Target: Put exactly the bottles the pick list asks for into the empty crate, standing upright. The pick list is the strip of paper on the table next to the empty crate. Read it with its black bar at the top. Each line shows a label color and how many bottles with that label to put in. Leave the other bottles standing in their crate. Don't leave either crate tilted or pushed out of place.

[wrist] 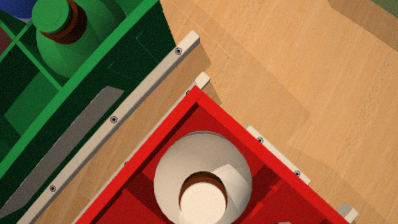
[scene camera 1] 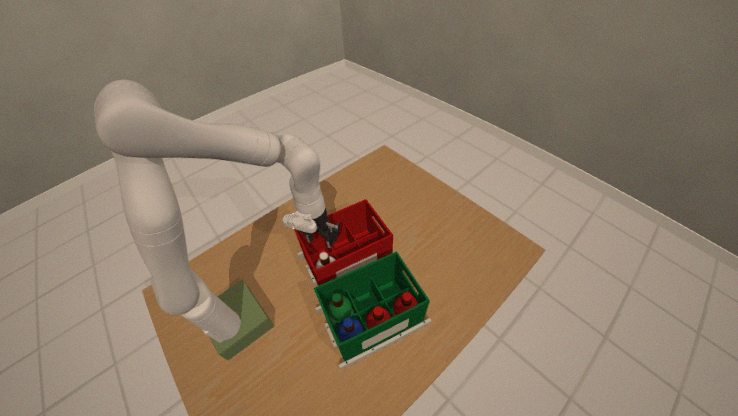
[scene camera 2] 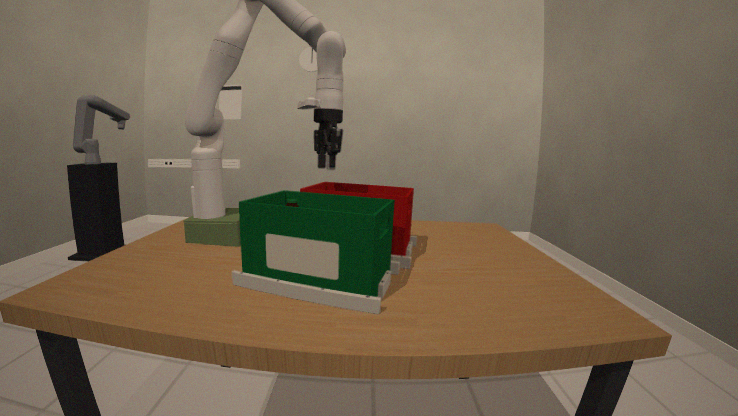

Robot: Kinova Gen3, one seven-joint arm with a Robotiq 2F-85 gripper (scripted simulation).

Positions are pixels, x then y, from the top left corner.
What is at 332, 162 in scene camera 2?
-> My gripper.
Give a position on a red crate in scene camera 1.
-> At 361, 241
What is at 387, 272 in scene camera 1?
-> A green crate.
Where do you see a green crate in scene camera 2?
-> At 330, 241
